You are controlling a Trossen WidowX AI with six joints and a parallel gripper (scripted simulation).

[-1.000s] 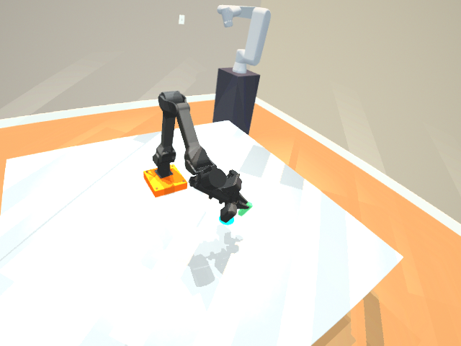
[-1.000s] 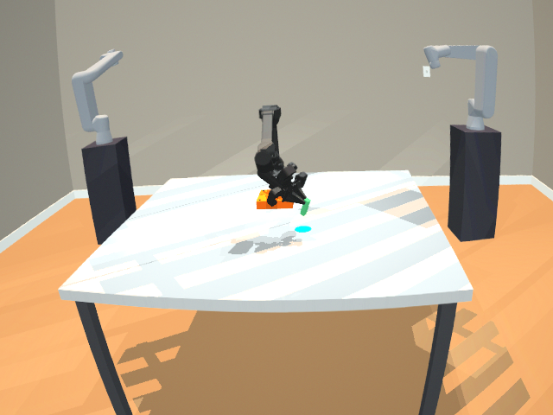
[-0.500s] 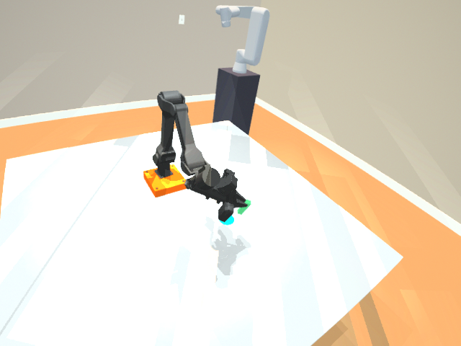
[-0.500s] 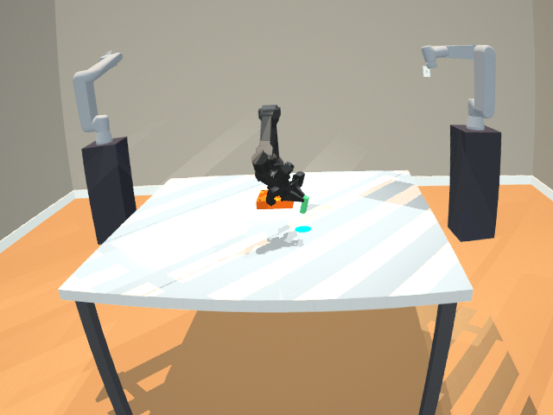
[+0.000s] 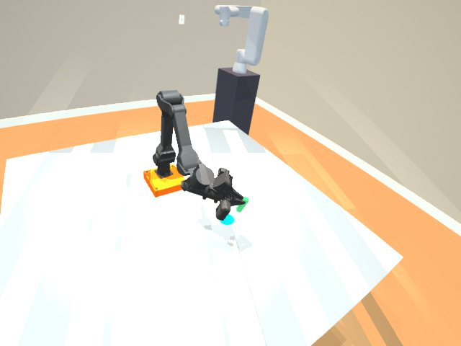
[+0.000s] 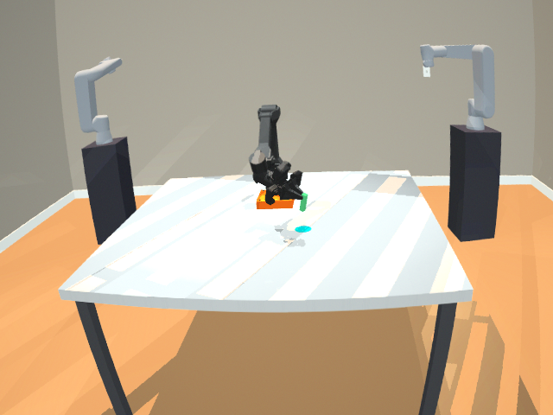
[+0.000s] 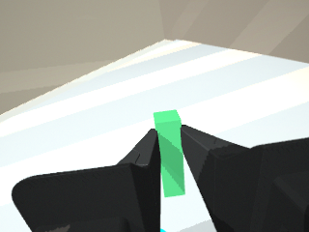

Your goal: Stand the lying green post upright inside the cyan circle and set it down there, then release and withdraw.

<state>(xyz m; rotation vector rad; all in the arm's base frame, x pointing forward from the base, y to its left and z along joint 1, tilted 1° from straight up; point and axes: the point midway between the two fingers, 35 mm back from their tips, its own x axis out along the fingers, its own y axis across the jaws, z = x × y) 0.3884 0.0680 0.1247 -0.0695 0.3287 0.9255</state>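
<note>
Right now the cyan circle is 6 cm behind my gripper tip, 1 cm to the right of it and 14 cm below it. The rest, counted from my gripper tip: green post: 2 cm below.
</note>
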